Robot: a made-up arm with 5 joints.
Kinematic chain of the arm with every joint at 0, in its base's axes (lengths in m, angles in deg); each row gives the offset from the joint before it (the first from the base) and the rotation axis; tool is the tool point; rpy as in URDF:
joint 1: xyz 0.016 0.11 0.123 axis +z
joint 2: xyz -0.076 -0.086 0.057 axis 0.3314 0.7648 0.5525
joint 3: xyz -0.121 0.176 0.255 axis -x
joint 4: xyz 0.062 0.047 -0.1 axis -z
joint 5: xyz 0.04 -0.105 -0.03 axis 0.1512 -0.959 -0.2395
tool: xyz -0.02 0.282 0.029 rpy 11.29 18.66 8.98
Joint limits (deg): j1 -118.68..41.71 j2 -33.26..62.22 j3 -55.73..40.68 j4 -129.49..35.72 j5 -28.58..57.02
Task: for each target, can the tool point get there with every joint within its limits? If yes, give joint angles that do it. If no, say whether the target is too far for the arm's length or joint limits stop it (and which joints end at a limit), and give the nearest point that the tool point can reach.
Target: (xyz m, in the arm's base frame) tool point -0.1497 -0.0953 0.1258
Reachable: no: joint limits stop it (at a limit: joint 1, joint 2, joint 4, joint 5) | nearest point -0.2473 -0.0024 0.2247 | short by 0.167 m
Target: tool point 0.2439 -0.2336 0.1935
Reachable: no: joint limits stop it (at a limit: joint 1, joint 2) | nearest point 0.2467 -0.0430 0.2620 | short by 0.203 m
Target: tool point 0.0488 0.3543 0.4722
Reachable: yes | joints -100.13 38.82 -1.33 -99.60 -13.69
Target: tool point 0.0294 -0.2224 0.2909
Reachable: no: joint limits stop it (at a limit: joint 1, joint 4, joint 5) | nearest point -0.0279 -0.0815 0.4370 | short by 0.211 m
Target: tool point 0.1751 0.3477 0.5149
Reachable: yes | joints -60.13 36.09 -18.90 -0.10 -18.74
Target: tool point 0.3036 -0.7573 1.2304
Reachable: no: too far | nearest point 0.1228 -0.0468 0.6248 | short by 0.951 m
